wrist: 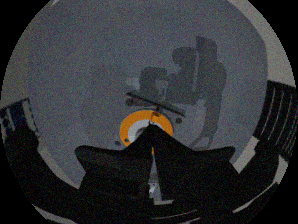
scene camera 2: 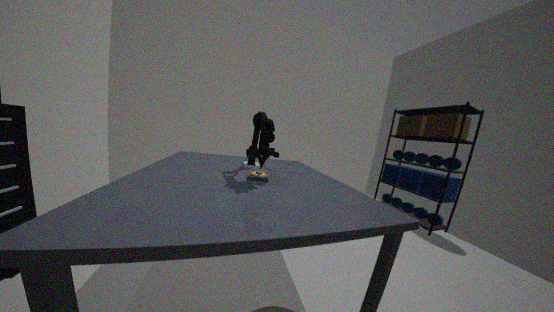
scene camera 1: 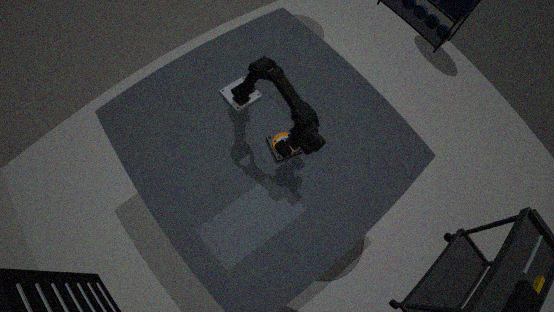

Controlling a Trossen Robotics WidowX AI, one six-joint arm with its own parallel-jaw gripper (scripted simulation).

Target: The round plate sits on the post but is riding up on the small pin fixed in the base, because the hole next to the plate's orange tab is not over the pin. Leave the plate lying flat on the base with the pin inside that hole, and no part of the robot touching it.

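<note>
Through the wrist view I see my gripper (wrist: 152,127), which is shut and holds nothing, and a round plate (wrist: 138,119) as well.
</note>
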